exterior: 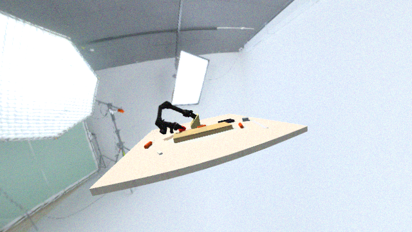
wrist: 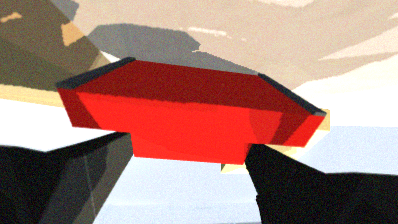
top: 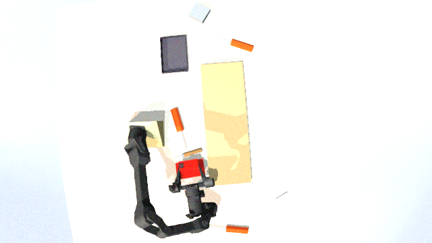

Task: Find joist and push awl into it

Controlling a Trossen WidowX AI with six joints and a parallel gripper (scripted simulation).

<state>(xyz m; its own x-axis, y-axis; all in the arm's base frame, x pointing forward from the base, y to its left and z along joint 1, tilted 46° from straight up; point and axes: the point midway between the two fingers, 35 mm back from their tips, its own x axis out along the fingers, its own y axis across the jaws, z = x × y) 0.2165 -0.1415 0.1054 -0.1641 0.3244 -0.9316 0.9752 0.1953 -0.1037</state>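
Right now the red stud finder is 10 mm behind my gripper tip. Also, from my gripper tip: dark grey tray 480 mm to the left, 90 mm behind, 50 mm below; then pale grey block 680 mm to the left, 40 mm below, 20 mm ahead; then awl 50 mm below, 40 mm to the left, 20 mm behind.
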